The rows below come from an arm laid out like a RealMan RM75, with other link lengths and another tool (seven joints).
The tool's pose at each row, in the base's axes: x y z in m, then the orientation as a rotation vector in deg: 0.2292 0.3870 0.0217 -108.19 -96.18 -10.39; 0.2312 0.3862 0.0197 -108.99 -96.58 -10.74; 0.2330 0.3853 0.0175 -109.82 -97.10 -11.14; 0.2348 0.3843 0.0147 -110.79 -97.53 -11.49; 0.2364 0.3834 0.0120 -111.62 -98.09 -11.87; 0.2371 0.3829 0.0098 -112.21 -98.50 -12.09; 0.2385 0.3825 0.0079 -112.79 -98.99 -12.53; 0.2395 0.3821 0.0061 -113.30 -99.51 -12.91; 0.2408 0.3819 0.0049 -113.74 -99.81 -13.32
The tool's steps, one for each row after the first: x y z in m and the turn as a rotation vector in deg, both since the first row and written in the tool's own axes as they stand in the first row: -0.0013 0.0026 0.0006 -0.84 -0.40 0.04; -0.0027 0.0050 0.0015 -1.76 -0.86 0.01; -0.0046 0.0077 0.0027 -2.72 -1.35 0.10; -0.0063 0.0101 0.0040 -3.64 -1.85 0.05; -0.0077 0.0116 0.0053 -4.27 -2.23 0.02; -0.0087 0.0135 0.0063 -5.04 -2.55 -0.11; -0.0097 0.0151 0.0072 -5.74 -2.89 -0.27; -0.0102 0.0167 0.0077 -6.34 -3.05 -0.34
